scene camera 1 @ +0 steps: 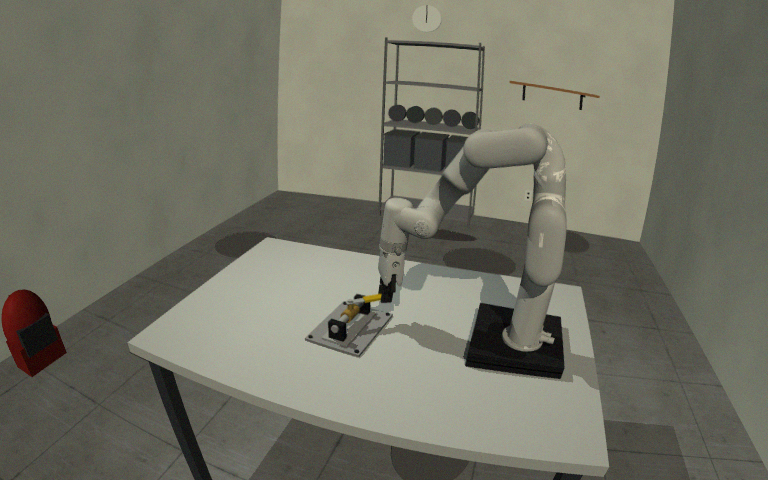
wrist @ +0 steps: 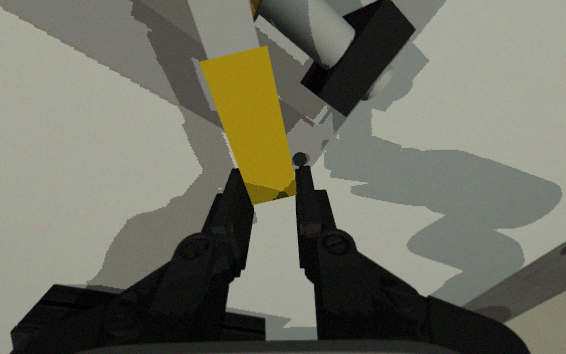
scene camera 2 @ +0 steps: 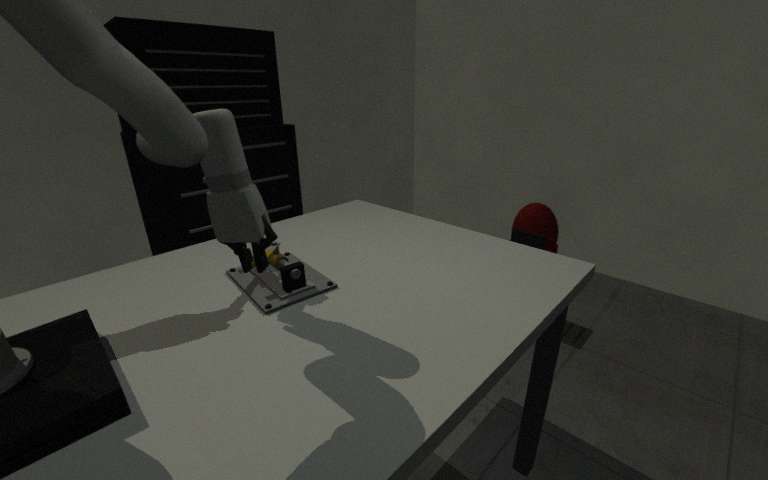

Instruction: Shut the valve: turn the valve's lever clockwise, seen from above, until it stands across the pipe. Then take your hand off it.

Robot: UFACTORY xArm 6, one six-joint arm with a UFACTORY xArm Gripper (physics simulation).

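Observation:
The valve's yellow-ended lever (scene camera 1: pixel 372 298) (scene camera 2: pixel 270 256) (wrist: pixel 250 125) stands at a slant to the pipe (scene camera 1: pixel 343 318) (wrist: pixel 320 32), neither along it nor squarely across it. The orange valve body (scene camera 1: pixel 351 310) (scene camera 2: pixel 278 259) sits under the lever's inner end. My gripper (scene camera 1: pixel 386 296) (scene camera 2: pixel 253 268) (wrist: pixel 273 189) is shut on the lever's outer end, one finger on each side of the yellow grip. In the wrist view the grip's end lies between the fingertips. In scene camera 2 the fingers hide part of the lever.
The valve is mounted on a grey plate (scene camera 1: pixel 365 341) (scene camera 2: pixel 257 295) on the white table (scene camera 1: pixel 271 384) (scene camera 2: pixel 481 294). A black pipe support (scene camera 1: pixel 338 329) (scene camera 2: pixel 293 276) (wrist: pixel 370 55) stands close to the lever. The arm's black base (scene camera 1: pixel 515 365) (scene camera 2: pixel 67 384) stands on the table.

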